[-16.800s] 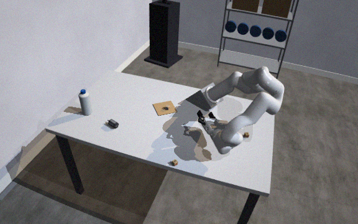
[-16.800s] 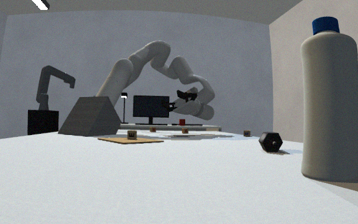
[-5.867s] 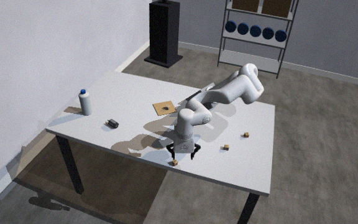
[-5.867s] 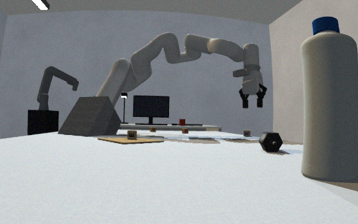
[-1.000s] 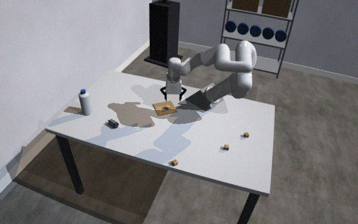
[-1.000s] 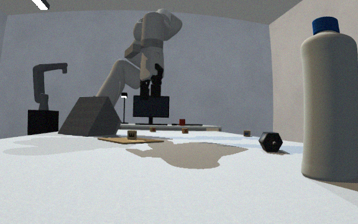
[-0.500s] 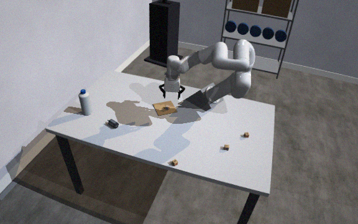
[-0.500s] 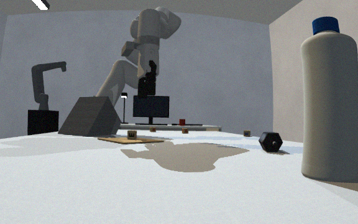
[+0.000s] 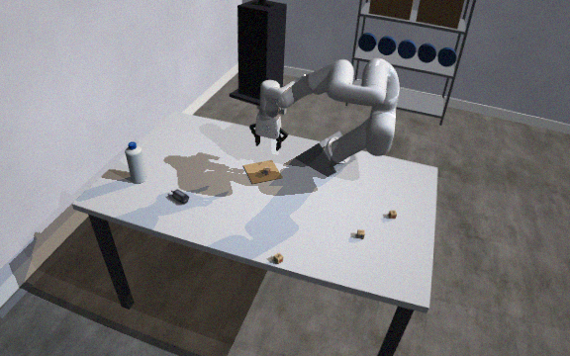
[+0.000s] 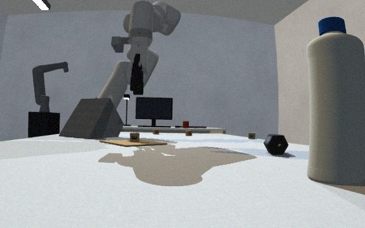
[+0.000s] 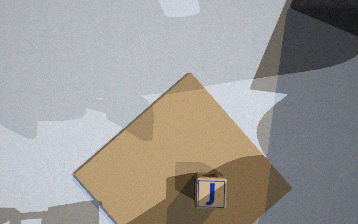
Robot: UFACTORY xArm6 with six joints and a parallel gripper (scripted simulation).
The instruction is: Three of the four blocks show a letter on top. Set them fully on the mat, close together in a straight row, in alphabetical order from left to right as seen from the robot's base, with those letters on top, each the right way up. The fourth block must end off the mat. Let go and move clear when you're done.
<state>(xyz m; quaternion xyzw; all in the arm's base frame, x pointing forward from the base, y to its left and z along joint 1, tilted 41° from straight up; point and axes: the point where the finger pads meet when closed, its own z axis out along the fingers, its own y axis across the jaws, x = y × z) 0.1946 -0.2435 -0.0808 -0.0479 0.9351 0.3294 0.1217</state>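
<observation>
Right now my hand is 30 mm to the left of the tan mat and 150 mm above it. From my hand the other things lie so: white bottle: 340 mm ahead, 450 mm to the right, 70 mm below; black hexagonal object: 340 mm ahead, 210 mm to the right, 140 mm below.
</observation>
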